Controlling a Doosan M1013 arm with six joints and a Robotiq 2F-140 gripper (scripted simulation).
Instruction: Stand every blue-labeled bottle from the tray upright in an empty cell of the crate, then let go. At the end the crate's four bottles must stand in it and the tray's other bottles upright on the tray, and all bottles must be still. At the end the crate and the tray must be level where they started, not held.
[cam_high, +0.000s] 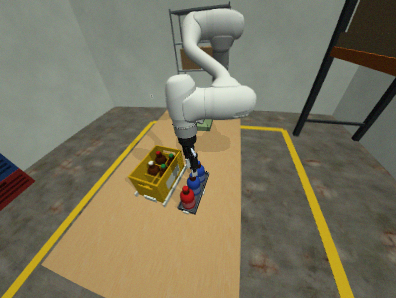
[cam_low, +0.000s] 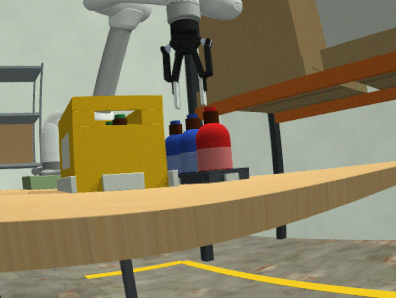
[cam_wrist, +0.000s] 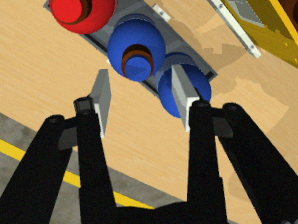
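Now: the red-labeled bottle 90 mm ahead of my hand and 130 mm below it. Also, from my hand: yellow crate 220 mm to the right, 130 mm below; then dark tray 200 mm below.
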